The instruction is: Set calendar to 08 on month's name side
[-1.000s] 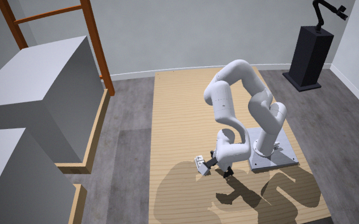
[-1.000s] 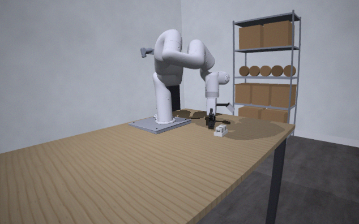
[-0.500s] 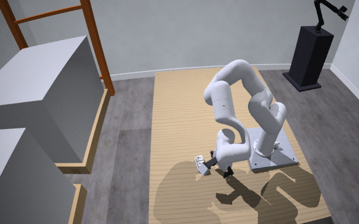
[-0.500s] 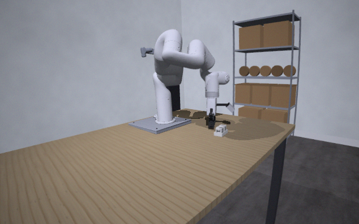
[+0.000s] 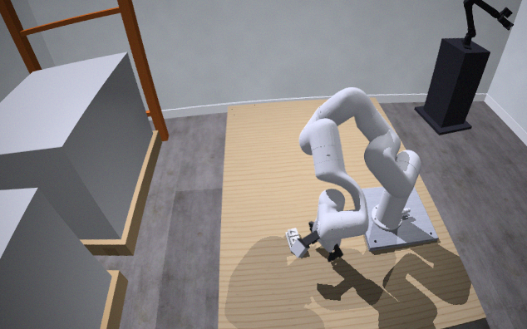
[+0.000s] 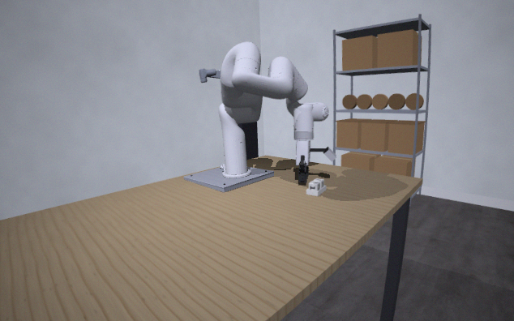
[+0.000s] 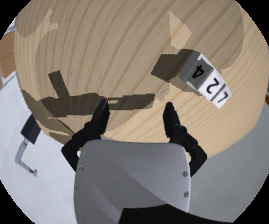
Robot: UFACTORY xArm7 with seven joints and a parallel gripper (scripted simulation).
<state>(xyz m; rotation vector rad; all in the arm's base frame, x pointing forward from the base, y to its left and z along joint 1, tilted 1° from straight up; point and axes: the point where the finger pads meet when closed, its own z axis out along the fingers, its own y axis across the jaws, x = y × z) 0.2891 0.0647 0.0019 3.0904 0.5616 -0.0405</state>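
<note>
My hand is 9 cm short of the white digit cube and 6 cm to the left of it. From my hand the other things lie so: white tray 8 cm ahead, 7 cm to the right, 2 cm below.
</note>
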